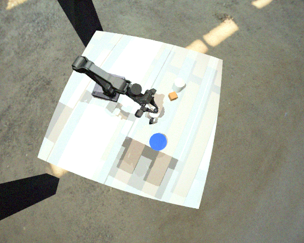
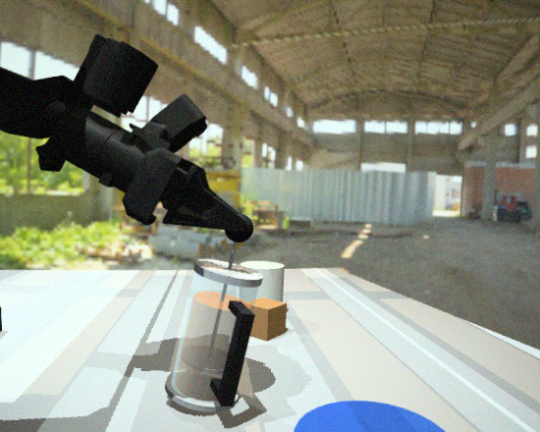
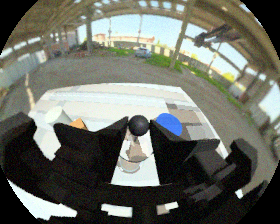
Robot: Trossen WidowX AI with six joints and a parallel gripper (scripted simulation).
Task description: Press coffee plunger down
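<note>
Right now the coffee press is 20 mm behind my gripper tip, 10 mm to the right of it and 90 mm below it.
</note>
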